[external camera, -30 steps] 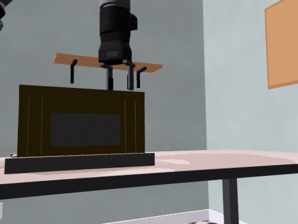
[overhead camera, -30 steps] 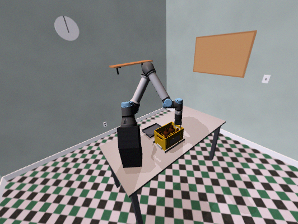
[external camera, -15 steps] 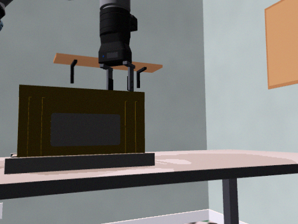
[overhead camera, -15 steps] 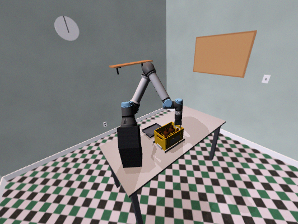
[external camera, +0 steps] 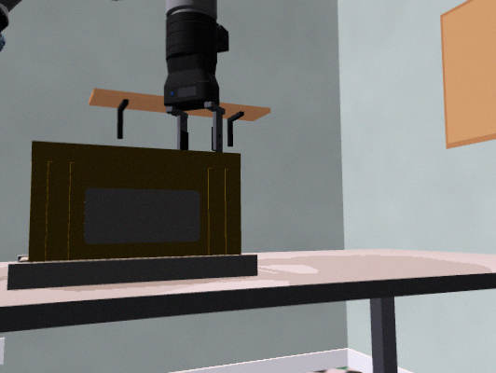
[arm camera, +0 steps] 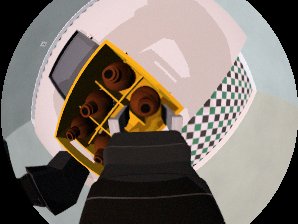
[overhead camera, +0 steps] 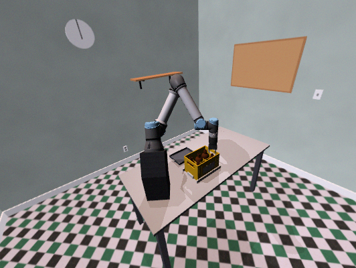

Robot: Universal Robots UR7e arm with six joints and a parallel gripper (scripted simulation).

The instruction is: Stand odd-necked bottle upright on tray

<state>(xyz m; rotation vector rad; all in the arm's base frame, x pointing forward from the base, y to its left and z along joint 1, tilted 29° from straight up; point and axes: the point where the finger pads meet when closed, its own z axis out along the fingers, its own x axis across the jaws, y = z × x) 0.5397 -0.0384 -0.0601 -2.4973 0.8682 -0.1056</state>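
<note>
Now: hand 10 mm past the brown bottle, 90 mm to the right of it and 110 mm above it. The rest, counted from my hand: dark tray (150 mm behind, 310 mm to the left, 190 mm below); then crate (100 mm behind, 30 mm to the left, 110 mm below).
</note>
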